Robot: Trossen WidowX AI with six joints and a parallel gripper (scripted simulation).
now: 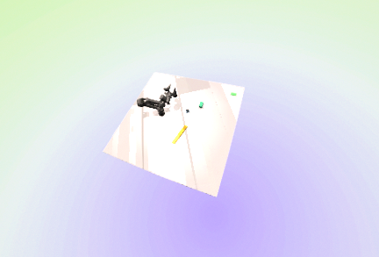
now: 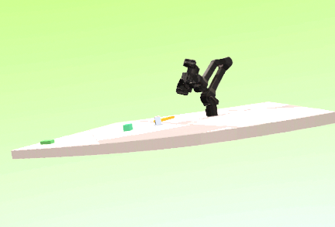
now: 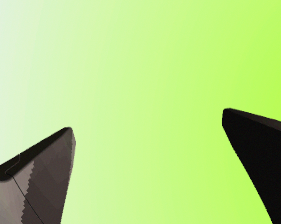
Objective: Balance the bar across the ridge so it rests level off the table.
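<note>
The yellow bar is 440 mm to the right of my gripper tip, 240 mm below it and 220 mm ahead of it. The rest, counted from my gripper tip: flat green block 640 mm ahead, 250 mm to the left, 240 mm below.
</note>
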